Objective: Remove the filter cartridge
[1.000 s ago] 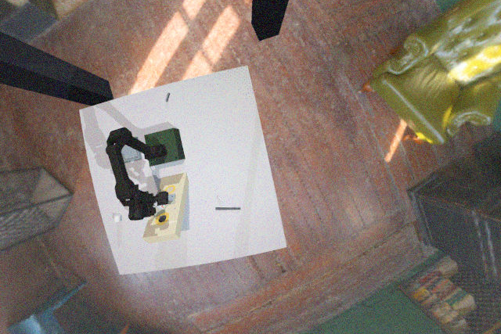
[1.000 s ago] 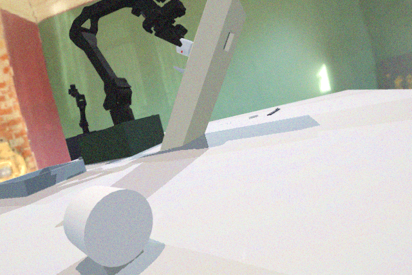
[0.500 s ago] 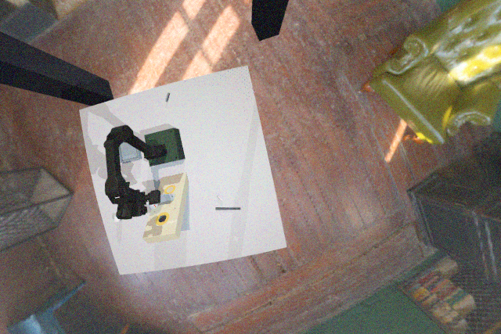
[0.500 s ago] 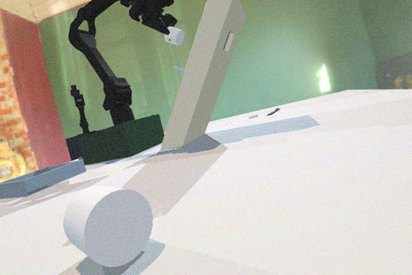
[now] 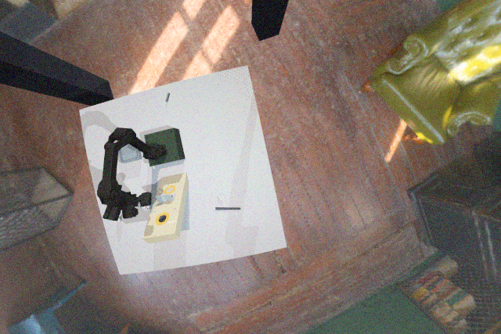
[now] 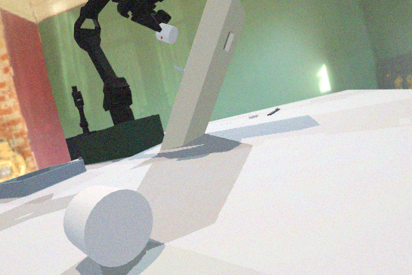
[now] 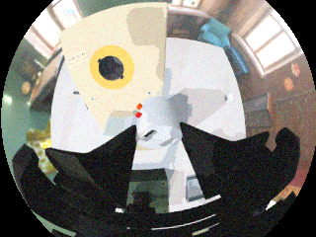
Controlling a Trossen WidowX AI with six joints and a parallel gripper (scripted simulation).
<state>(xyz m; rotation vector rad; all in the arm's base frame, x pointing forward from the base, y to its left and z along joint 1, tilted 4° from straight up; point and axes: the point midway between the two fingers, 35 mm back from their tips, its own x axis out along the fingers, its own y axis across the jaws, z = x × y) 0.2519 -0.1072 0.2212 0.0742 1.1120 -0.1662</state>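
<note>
My gripper tip is now 36 cm past the grey-blue tray, 29 cm above it and 15 cm to the left of it. From my gripper tip the other things lie so: round cartridge right at my gripper tip.
</note>
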